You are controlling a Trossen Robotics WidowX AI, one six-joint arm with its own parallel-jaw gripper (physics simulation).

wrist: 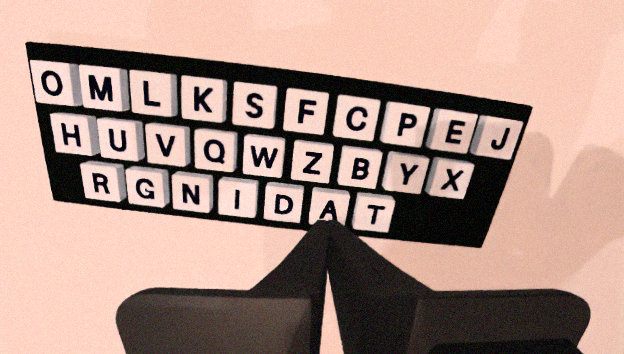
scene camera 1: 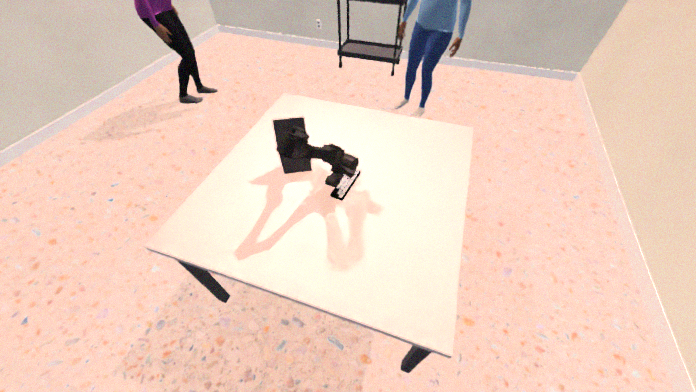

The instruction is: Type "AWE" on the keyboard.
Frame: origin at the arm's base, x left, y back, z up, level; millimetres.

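Where they show: gripper, fingertip midpoint: (wrist: 326, 229) (scene camera 1: 338, 182).
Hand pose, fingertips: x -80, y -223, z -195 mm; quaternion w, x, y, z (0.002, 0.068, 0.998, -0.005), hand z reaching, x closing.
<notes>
Things, the pixels of their top centre, and the offset from my fingertips. "*": a spot on its surface instead. Level surfaces: height alone.
- black keyboard, surface spot: (wrist: 440, 225) (scene camera 1: 334, 191) * dx -54, dy +11, dz -12 mm
- W key, top centre: (wrist: 263, 157) dx +22, dy -32, dz -7 mm
- E key, top centre: (wrist: 454, 132) dx -56, dy -34, dz -7 mm
- white table, surface height: dz -22 mm
A black keyboard (scene camera 1: 337, 195) (wrist: 440, 225) with white letter keys lies on the table, partly hidden by the arm in the scene view. In the wrist view, the A key (wrist: 328, 205) is in the bottom row between D and T. The W key (wrist: 263, 156) is in the middle row between Q and Z. The E key (wrist: 453, 131) is in the top row between P and J. My gripper (wrist: 326, 229) is shut and empty. Its tips overlap the lower edge of the A key; whether they touch it I cannot tell.
The white table (scene camera 1: 400, 280) carries the arm's black base plate (scene camera 1: 297, 165). A black shelf cart (scene camera 1: 370, 51) stands by the back wall. One person in blue (scene camera 1: 429, 45) stands behind the table, and another in purple and black (scene camera 1: 175, 37) stands at the back left.
</notes>
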